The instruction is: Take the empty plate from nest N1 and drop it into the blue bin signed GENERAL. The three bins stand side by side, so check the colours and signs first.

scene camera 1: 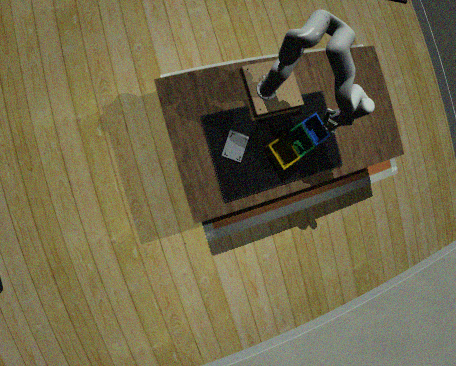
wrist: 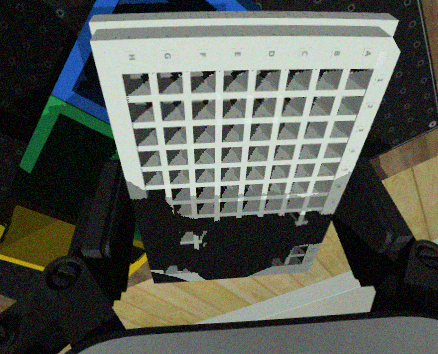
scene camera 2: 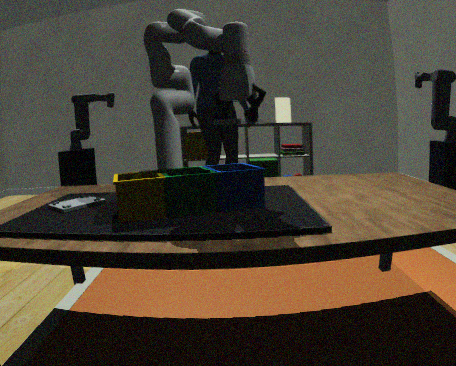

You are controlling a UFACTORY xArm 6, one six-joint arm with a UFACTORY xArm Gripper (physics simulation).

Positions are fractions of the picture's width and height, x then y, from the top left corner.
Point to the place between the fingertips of my gripper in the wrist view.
0.54, 0.52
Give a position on a white plate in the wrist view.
0.54, 0.38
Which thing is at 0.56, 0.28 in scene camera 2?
My gripper.
